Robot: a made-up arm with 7 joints.
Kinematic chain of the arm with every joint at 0, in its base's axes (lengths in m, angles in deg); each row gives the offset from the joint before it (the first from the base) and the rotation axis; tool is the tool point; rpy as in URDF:
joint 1: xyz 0 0 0.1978 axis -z
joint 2: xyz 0 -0.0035 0.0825 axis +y
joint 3: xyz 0 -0.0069 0.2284 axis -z
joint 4: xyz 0 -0.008 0.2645 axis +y
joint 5: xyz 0 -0.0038 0.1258 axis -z
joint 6: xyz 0 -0.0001 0.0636 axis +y
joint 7: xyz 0 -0.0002 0.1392 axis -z
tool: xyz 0 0 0 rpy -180 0 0
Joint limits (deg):
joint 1: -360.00..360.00
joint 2: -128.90..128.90
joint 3: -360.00..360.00
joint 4: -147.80..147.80
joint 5: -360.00..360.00
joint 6: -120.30..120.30
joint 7: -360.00..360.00
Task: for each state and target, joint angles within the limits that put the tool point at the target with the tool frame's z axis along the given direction. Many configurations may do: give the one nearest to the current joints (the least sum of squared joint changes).
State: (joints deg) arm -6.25 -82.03 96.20 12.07 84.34 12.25 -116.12
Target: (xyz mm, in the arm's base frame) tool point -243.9 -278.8 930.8 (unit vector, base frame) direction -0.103 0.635 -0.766
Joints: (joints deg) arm -8.05 -31.44 68.64 51.38 75.57 -8.80 -116.12
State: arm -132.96 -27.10 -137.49 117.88 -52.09 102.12 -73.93
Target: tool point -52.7 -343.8 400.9 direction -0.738 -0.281 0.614
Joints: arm -86.86 -48.44 -129.87 109.61 -41.26 98.94 -73.93
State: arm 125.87 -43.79 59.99 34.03 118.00 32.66 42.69
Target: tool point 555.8 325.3 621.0 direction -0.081 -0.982 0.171
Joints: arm 164.01 -58.81 28.27 6.78 82.75 76.96 42.69
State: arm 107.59 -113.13 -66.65 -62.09 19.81 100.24 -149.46
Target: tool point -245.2 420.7 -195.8 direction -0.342 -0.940 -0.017
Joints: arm 58.06 -128.90 -30.39 -50.90 -29.77 106.33 -149.46
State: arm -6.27 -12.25 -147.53 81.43 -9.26 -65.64 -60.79
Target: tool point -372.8 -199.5 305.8 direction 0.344 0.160 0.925
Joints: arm -29.46 -45.94 -178.52 129.18 -1.13 -17.38 -60.79
